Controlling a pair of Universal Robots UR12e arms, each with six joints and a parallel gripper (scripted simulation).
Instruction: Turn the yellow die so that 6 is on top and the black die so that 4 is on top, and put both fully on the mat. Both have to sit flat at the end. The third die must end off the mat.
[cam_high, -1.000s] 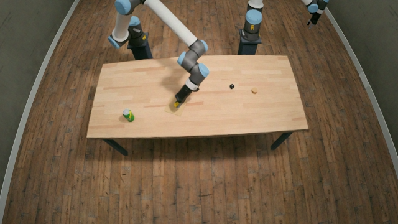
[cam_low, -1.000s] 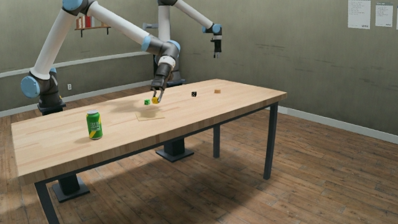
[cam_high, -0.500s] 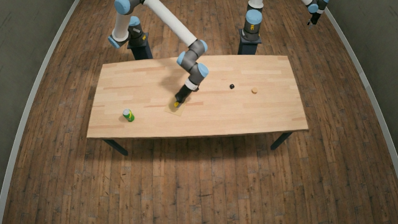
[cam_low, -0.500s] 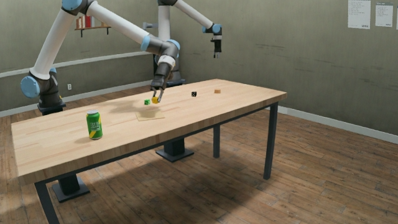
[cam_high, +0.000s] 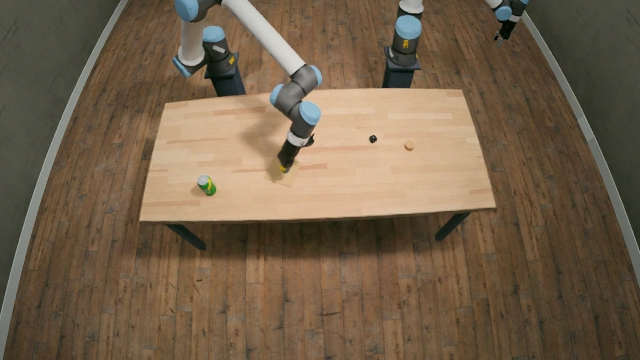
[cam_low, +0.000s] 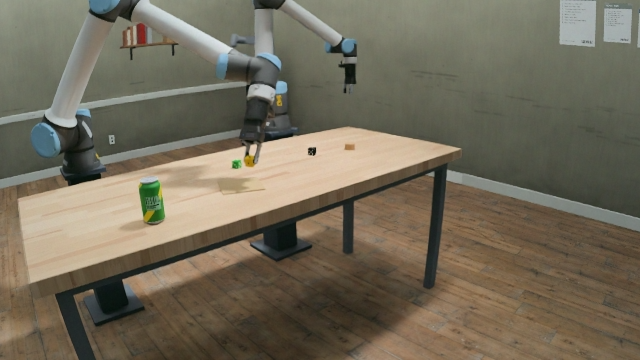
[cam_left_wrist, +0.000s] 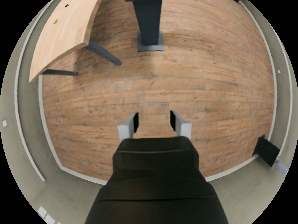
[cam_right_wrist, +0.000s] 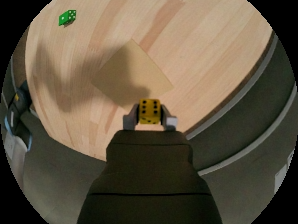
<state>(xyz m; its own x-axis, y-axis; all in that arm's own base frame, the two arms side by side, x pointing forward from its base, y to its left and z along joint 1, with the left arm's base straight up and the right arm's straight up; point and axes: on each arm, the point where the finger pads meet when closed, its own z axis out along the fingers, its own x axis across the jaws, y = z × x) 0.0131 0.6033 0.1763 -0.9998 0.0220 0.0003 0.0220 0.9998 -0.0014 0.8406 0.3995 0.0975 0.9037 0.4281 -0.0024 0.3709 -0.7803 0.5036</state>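
Observation:
Now: the yellow die 10 mm to the right of my right hand and 10 mm below it. Round my right hand: black die: 420 mm to the left, 190 mm behind, 80 mm below; then green die: 240 mm behind, 80 mm to the left, 80 mm below; then tan mat: 100 mm below, 40 mm behind, 30 mm to the right.

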